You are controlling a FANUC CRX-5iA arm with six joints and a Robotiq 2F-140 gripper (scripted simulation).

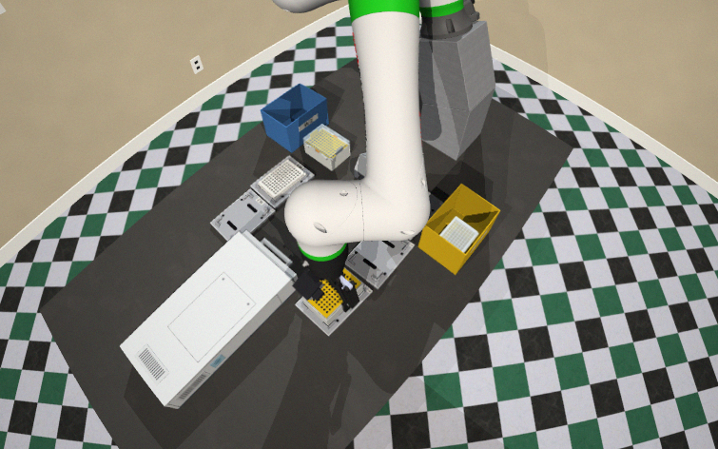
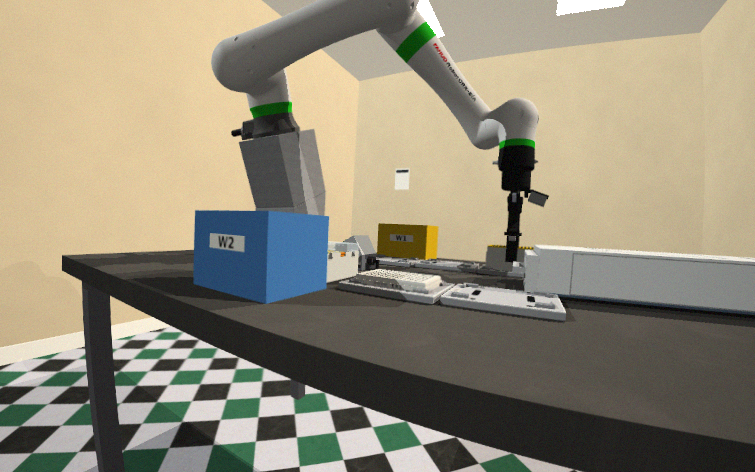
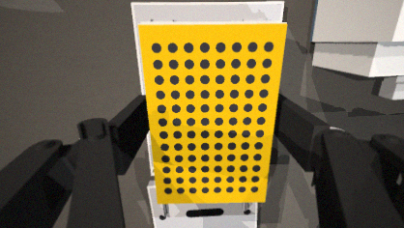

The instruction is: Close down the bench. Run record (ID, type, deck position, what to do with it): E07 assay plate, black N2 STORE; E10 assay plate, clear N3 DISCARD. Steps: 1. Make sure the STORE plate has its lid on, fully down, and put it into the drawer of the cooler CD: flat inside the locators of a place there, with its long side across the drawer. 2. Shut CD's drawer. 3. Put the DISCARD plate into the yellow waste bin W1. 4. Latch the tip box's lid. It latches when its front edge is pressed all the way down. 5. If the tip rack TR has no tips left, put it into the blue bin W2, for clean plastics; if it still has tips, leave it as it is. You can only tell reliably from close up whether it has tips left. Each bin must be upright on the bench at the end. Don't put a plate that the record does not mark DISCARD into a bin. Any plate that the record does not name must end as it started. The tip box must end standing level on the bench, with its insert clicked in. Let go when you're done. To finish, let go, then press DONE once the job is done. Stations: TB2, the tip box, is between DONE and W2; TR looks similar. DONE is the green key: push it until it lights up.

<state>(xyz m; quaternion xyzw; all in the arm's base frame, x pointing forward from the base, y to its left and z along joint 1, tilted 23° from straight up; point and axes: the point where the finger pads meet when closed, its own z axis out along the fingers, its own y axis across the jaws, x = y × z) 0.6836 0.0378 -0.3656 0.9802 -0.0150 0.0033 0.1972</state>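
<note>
The yellow tip rack TR is 10 mm behind my hand, 10 mm to the right of it and 10 mm below it. From my hand the other things lie so: lid (130 mm ahead, 190 mm to the right, 30 mm below); then black assay plate (130 mm ahead, 190 mm to the right, 40 mm below); then nest N3 (170 mm behind, 10 mm to the left, 50 mm below).
</note>
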